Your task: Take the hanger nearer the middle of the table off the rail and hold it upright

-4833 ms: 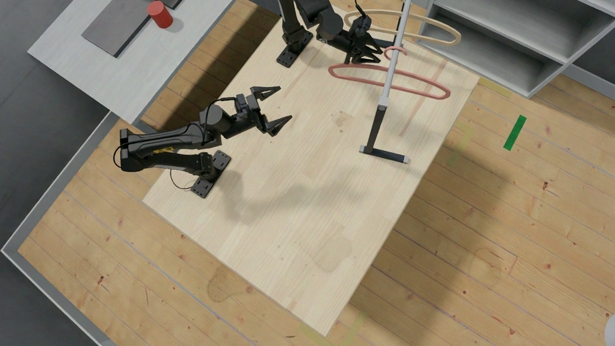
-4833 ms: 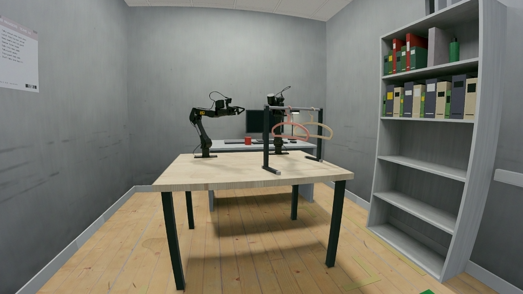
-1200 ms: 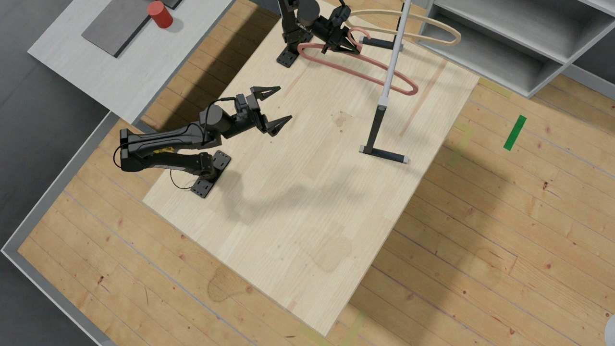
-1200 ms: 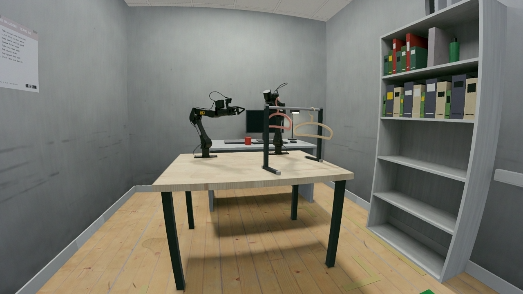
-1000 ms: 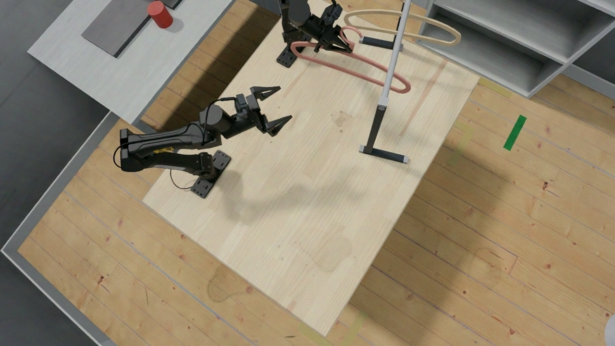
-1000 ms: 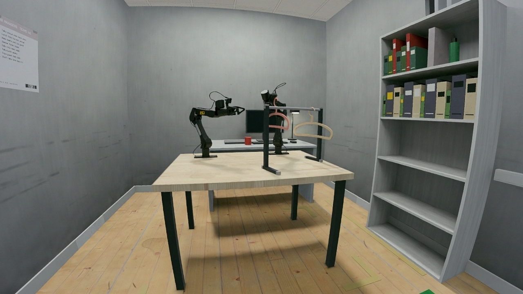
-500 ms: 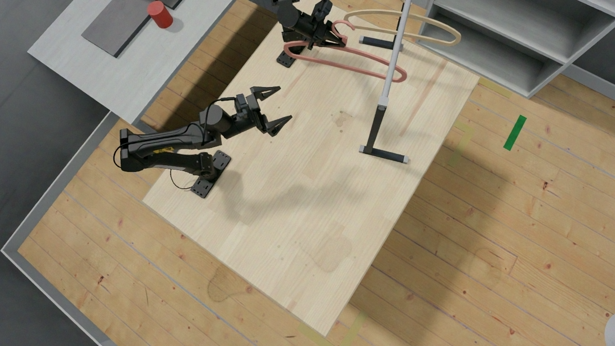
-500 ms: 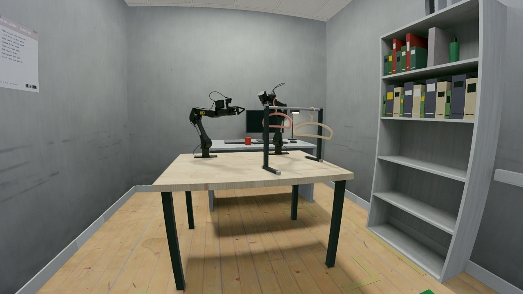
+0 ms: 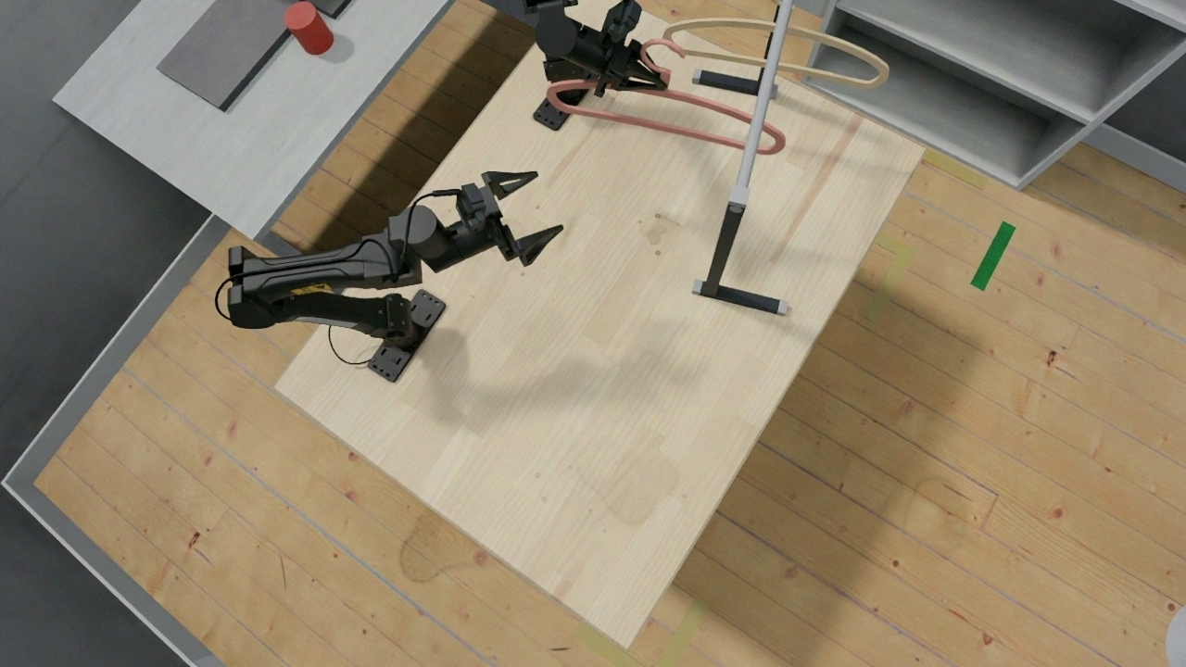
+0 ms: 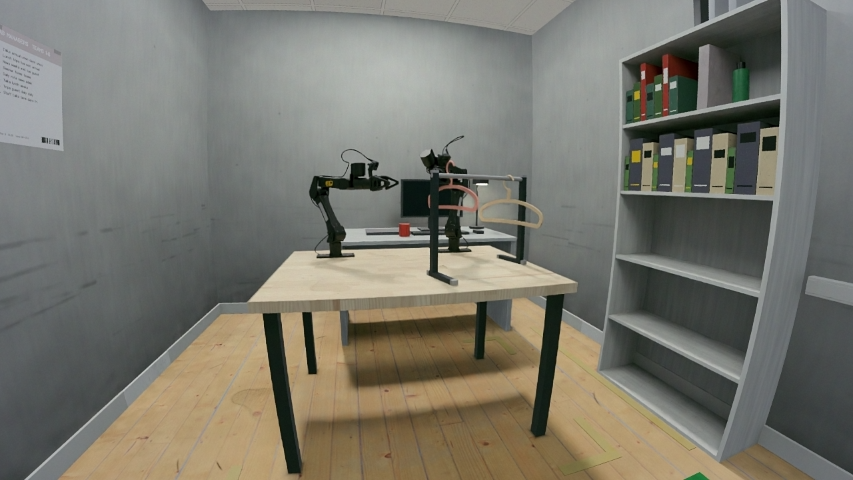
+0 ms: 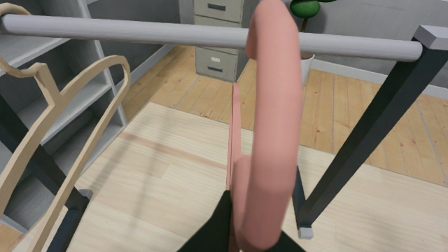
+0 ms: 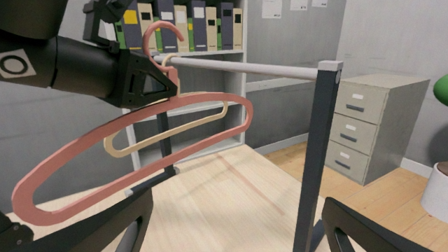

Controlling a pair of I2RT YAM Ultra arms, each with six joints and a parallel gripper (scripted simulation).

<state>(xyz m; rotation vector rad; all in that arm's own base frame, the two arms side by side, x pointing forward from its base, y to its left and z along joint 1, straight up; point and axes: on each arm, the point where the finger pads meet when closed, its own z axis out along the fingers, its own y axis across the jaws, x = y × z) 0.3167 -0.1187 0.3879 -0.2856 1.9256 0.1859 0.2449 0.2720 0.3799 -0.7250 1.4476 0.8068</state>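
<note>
My left gripper is now 20 mm above the pink hanger. From my left hand the other things lie so: beige hanger 100 mm ahead, 250 mm to the left, 80 mm below.
</note>
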